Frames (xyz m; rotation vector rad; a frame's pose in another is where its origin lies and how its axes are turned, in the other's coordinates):
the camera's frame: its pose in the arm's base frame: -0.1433 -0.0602 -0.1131 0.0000 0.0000 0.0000
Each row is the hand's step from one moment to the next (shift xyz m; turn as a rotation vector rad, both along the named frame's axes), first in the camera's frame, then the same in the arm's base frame.
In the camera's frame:
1: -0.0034 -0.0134 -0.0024 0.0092 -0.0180 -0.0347
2: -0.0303 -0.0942 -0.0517 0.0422 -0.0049 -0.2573
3: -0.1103 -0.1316 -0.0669 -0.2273 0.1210 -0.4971
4: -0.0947 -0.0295 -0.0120 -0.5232 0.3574 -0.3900
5: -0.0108 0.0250 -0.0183 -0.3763 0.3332 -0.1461
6: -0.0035 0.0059 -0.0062 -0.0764 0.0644 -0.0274
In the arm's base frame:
1: -0.0034 -0.0134 -0.0024 0.0092 -0.0180 -0.0347
2: -0.0303 -0.0942 -0.0517 0.0422 -0.0049 -0.2573
3: -0.1103 -0.1316 -0.0669 -0.2273 0.1210 -0.4971
4: -0.0947 -0.0295 -0.0120 -0.5232 0.3574 -0.3900
5: -0.0108 0.0250 -0.0183 -0.3763 0.3332 -0.1461
6: -0.0035 0.0059 -0.0062 -0.0764 0.0644 -0.0274

